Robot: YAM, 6 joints.
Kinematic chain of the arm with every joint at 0, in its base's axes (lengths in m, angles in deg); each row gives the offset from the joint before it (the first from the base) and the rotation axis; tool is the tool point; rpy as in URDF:
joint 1: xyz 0 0 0.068 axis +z
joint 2: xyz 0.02 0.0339 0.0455 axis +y
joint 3: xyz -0.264 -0.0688 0 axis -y
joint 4: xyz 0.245 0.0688 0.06 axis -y
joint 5: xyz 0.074 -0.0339 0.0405 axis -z
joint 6: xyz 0.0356 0 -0.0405 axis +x
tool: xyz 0 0 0 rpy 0 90 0
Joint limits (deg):
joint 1: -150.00..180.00
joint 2: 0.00..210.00
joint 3: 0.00..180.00
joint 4: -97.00..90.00
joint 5: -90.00..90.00
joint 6: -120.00..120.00
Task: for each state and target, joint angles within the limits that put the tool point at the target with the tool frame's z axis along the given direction. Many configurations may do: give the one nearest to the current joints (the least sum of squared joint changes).
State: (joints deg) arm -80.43 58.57 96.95 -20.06 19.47 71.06
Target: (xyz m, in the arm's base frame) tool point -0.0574 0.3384 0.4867 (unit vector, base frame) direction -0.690 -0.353 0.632
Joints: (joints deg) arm -84.65 18.15 131.51 -47.80 46.04 71.06
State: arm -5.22 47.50 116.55 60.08 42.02 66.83
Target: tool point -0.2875 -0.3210 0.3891 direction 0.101 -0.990 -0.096
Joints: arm 44.47 12.58 111.47 89.90 51.03 66.83
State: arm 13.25 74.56 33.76 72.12 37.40 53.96
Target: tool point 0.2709 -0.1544 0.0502 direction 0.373 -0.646 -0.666
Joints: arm -27.02 114.10 36.38 30.94 23.95 53.96
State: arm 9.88 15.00 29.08 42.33 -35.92 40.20
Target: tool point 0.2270 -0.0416 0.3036 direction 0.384 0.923 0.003
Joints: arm -19.24 64.21 38.66 28.49 -86.65 40.20
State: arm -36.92 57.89 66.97 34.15 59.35 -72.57
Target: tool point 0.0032 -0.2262 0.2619 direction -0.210 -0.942 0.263
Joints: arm -86.83 62.27 21.44 56.64 15.17 -72.57
